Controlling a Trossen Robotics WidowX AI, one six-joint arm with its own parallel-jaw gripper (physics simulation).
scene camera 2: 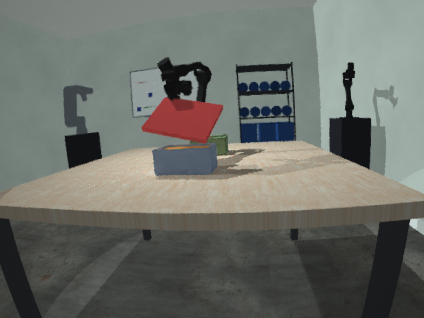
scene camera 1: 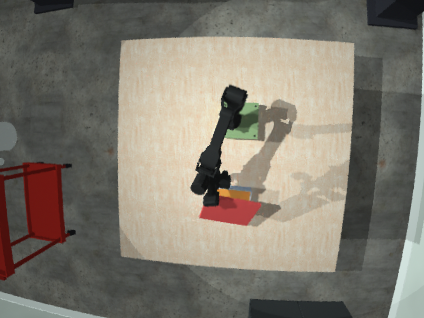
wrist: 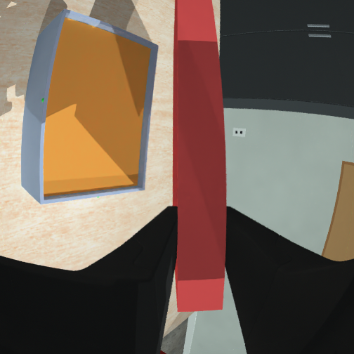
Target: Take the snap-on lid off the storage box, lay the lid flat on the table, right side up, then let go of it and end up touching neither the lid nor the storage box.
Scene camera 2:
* red lid: 190,120
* blue-grey storage box: 184,159
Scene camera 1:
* red lid: 230,210
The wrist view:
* my gripper: 198,215
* red lid: 198,155
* blue-grey storage box: 85,126
